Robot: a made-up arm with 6 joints.
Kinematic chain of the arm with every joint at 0, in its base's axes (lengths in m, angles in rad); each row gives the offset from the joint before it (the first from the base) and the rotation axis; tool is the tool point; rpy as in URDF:
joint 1: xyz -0.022 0 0.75 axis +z
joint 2: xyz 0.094 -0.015 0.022 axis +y
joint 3: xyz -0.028 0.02 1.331 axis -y
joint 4: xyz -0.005 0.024 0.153 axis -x
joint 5: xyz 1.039 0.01 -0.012 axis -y
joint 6: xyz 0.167 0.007 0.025 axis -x
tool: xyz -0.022 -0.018 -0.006 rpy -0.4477 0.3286 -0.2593
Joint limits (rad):
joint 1: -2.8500..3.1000
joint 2: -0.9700..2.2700
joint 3: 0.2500..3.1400
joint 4: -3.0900..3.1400
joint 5: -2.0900..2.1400
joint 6: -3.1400..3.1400
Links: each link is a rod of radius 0.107 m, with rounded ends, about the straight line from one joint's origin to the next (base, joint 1, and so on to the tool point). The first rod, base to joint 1, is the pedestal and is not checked.
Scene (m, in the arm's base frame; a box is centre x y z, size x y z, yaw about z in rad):
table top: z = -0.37
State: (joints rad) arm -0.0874 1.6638 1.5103 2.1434 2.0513 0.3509
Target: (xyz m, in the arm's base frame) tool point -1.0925 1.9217 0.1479
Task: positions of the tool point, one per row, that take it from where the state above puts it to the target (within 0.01 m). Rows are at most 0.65 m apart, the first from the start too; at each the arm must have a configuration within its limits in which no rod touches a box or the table.
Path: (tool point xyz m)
1: 2.2838 0.5318 0.5641
2: 2.0549 1.1105 0.5000
3: 1.6811 1.6041 0.4371
4: 1.1921 1.9767 0.3756
5: 0.6261 2.2024 0.3157
6: 0.0267 2.2671 0.2574
7: -0.5606 2.1697 0.2015
8: -1.0925 1.9218 0.1480

